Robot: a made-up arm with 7 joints.
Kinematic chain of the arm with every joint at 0, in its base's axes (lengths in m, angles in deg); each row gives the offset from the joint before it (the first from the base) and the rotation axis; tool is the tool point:
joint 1: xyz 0 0 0.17 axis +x
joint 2: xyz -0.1 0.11 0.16 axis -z
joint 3: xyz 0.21 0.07 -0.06 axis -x
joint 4: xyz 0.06 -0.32 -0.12 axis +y
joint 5: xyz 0.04 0 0.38 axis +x
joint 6: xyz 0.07 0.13 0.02 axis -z
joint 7: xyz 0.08 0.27 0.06 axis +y
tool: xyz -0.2 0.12 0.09
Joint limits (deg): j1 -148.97..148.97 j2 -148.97..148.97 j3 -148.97..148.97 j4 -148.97..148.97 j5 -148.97..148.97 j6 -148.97..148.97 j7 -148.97..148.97
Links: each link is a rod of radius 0.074 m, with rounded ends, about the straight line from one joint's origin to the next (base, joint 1, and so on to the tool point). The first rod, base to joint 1, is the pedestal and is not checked.
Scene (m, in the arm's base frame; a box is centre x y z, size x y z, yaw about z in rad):
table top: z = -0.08
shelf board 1: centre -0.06 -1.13 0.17 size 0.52 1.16 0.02 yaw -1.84
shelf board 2: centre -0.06 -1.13 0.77 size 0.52 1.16 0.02 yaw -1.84
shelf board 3: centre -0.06 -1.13 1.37 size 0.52 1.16 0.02 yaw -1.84
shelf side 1: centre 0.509 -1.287 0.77 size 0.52 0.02 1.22 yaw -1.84
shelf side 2: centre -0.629 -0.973 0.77 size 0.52 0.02 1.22 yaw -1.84
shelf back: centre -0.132 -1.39 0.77 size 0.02 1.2 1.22 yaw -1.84
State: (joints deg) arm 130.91 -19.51 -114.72 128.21 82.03 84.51 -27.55
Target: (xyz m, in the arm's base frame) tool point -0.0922 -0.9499 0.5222
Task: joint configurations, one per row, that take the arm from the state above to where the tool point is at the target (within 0.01 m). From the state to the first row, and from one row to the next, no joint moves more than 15 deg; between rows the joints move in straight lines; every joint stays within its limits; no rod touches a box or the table.
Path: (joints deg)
1: 130.13 -12.28 -110.11 130.93 80.77 96.05 -32.54
2: 129.35 -5.04 -105.50 133.65 79.51 107.60 -37.54
3: 135.89 -2.00 -106.41 138.76 79.62 121.39 -51.54
4: 142.43 1.04 -107.32 143.86 79.73 135.18 -65.54
5: 148.97 4.08 -108.24 148.97 79.84 148.97 -79.54
6: 148.11 0.80 -112.45 147.60 79.27 139.03 -69.57
7: 147.25 -2.48 -116.66 146.24 78.70 129.09 -59.61
8: 146.39 -5.76 -120.88 144.87 78.13 119.15 -49.64

